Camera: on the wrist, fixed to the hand. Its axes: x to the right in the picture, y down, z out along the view.
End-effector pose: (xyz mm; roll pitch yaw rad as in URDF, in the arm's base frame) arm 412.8 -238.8 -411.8 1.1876 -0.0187 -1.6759
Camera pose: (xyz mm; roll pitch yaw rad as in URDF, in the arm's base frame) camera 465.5 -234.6 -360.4 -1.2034 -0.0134 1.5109
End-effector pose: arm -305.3 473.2 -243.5 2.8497 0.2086 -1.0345
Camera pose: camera -352.9 443.5 -195.7 -2.8708 -0.1606 2.1353
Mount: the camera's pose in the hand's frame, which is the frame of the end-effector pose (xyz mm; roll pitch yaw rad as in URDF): -8.7 67.3 -28.9 -0.0156 -0.0539 3.1287
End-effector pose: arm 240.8 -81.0 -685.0 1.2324 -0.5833 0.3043
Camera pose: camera 190.7 -44.7 -644.8 -1.2189 0.5526 -2.7826
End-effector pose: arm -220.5 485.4 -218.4 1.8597 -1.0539 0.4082
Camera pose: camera -285.9 466.4 -190.0 -1.7781 1.0542 -2.6212
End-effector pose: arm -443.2 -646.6 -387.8 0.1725 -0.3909 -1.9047
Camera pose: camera -375.4 -668.4 -406.8 -0.1897 0.3356 1.2333
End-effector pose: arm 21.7 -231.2 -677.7 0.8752 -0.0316 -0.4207
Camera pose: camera 39.5 -167.6 -644.8 -0.8908 -0.0128 2.7540
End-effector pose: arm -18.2 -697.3 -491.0 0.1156 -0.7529 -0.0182
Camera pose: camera -9.0 -627.3 -512.2 -0.1372 0.6979 3.1148
